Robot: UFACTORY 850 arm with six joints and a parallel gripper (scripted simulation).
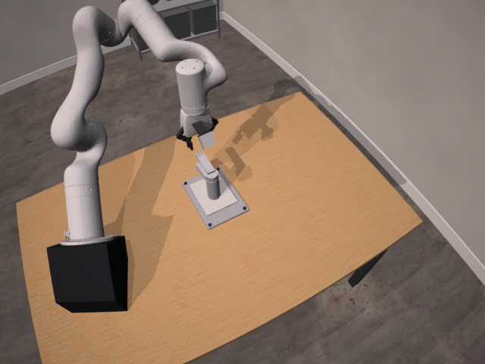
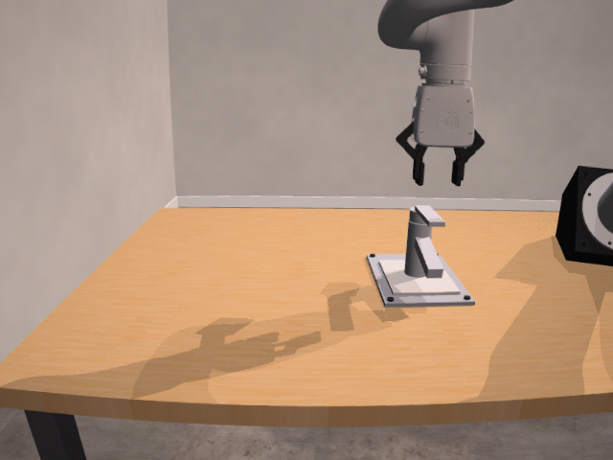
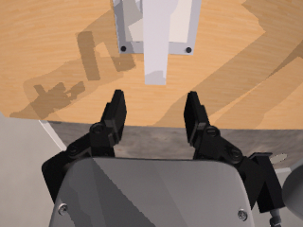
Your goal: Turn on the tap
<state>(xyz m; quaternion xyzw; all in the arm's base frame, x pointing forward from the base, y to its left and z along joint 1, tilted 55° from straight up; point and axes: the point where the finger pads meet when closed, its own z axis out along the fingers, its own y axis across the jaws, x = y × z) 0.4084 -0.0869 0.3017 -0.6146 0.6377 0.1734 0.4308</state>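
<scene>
Now: hand 9 cm above the tap lever, 6 cm to the left of it and 1 cm short of it.
</scene>
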